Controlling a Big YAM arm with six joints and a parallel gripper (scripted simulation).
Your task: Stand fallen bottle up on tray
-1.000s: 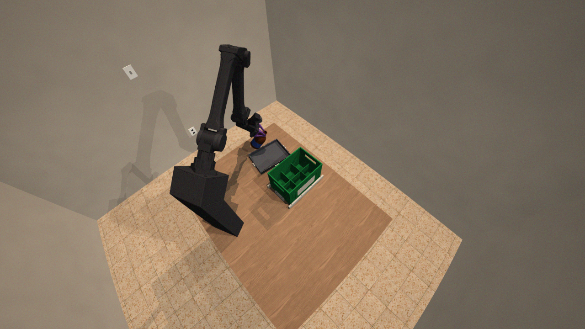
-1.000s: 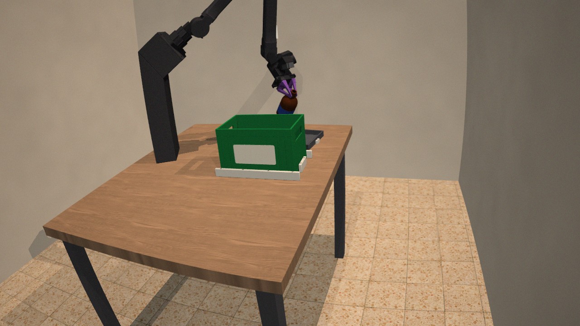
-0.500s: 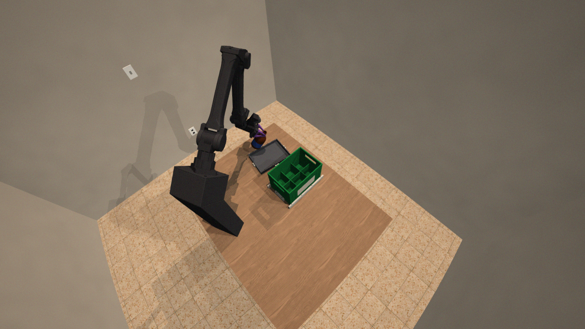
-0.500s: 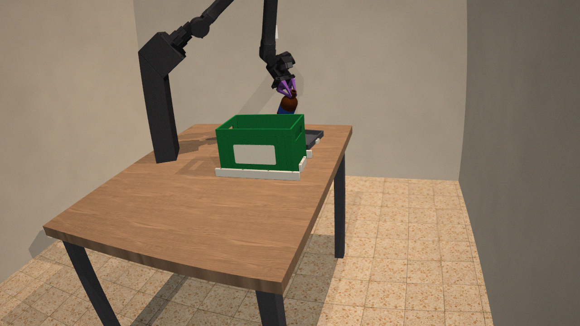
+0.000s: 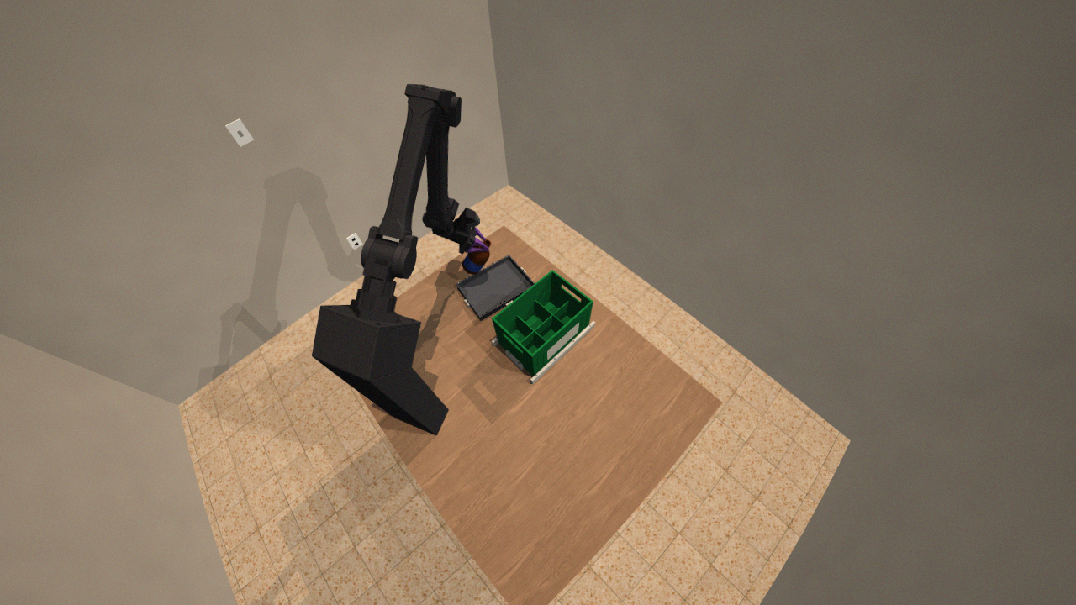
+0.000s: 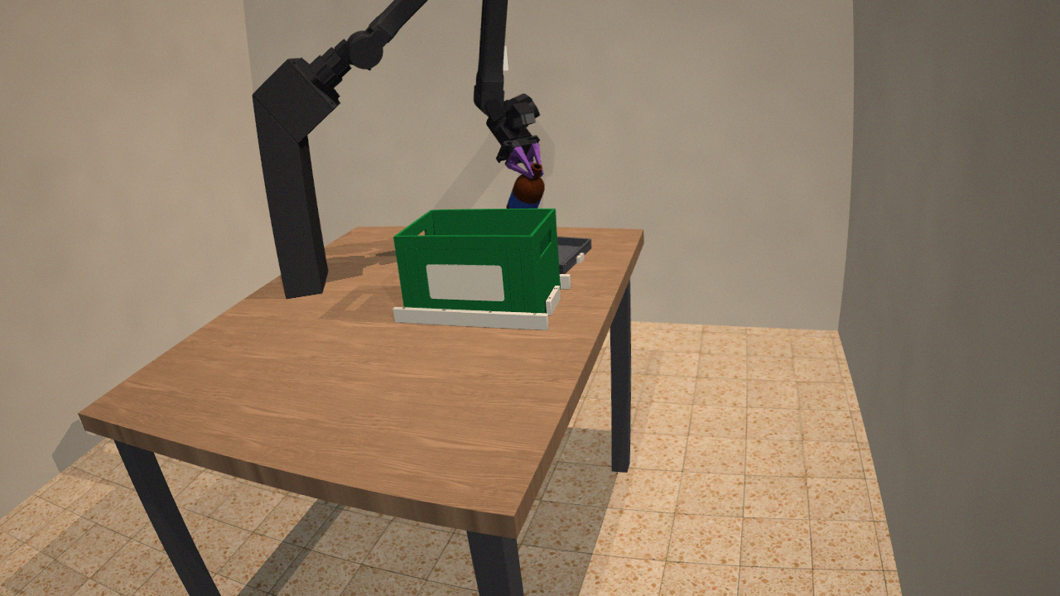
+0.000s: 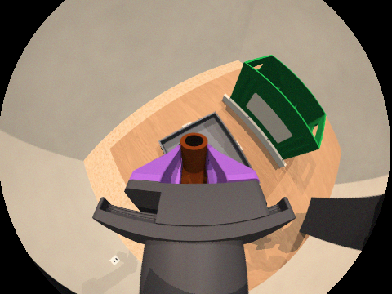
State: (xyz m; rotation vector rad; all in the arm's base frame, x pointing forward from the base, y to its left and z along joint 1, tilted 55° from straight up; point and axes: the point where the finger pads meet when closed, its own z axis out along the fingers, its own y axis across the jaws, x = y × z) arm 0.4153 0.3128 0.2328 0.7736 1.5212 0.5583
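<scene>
Now: the brown bottle 3 cm behind my hand, 1 cm to the left of it and 4 cm below it. Round my hand: green crate (12 cm ahead, 30 cm to the right, 11 cm below); then tray (4 cm to the right, 18 cm below).
</scene>
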